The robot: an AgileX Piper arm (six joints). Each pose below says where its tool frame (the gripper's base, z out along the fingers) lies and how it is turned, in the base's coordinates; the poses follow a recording.
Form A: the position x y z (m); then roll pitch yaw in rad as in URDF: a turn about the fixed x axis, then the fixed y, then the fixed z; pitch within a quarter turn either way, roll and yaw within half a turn.
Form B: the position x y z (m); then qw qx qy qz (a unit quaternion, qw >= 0). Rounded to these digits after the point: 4 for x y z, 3 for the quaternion.
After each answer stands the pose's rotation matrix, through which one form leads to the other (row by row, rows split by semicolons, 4 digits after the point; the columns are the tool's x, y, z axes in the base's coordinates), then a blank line. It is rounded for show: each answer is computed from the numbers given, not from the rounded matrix.
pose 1, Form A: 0.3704 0.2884 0.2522 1.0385 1.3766 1.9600
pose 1, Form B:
0.3704 0.2884 0.2522 0.635 -0.245 0.625 0.381
-0.0732 -0.7904 0.6082; 0.1785 0.5896 0.7877; -0.9812 0.1663 0.0979

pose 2, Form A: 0.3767 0.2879 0.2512 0.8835 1.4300 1.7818
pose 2, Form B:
0.3767 0.2879 0.2512 0.647 -0.258 0.624 0.355
-0.0294 -0.7807 0.6243; 0.1372 0.6155 0.7761; -0.9901 0.1085 0.0890

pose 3, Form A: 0.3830 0.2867 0.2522 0.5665 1.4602 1.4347
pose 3, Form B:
0.3830 0.2867 0.2522 0.662 -0.264 0.619 0.330
0.0150 -0.7636 0.6455; 0.1094 0.6430 0.7581; -0.9939 0.0592 0.0931

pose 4, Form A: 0.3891 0.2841 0.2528 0.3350 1.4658 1.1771
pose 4, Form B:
0.3891 0.2841 0.2528 0.671 -0.263 0.617 0.314
0.0402 -0.7467 0.6639; 0.0968 0.6642 0.7412; -0.9945 0.0345 0.0990

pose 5, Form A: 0.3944 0.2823 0.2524 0.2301 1.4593 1.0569
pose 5, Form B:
0.3944 0.2823 0.2524 0.678 -0.260 0.615 0.307
0.0547 -0.7365 0.6743; 0.0969 0.6760 0.7305; -0.9938 0.0254 0.1083

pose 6, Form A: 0.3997 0.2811 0.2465 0.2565 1.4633 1.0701
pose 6, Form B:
0.3997 0.2811 0.2465 0.678 -0.256 0.619 0.303
0.0515 -0.7275 0.6842; 0.0941 0.6856 0.7219; -0.9942 0.0272 0.1038

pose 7, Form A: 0.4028 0.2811 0.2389 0.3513 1.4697 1.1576
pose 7, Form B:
0.4028 0.2811 0.2389 0.676 -0.253 0.624 0.302
0.0405 -0.7224 0.6902; 0.0924 0.6906 0.7173; -0.9949 0.0347 0.0948

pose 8, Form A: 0.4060 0.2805 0.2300 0.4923 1.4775 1.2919
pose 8, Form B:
0.4060 0.2805 0.2300 0.671 -0.249 0.630 0.301
0.0256 -0.7176 0.6959; 0.0896 0.6950 0.7134; -0.9957 0.0440 0.0821

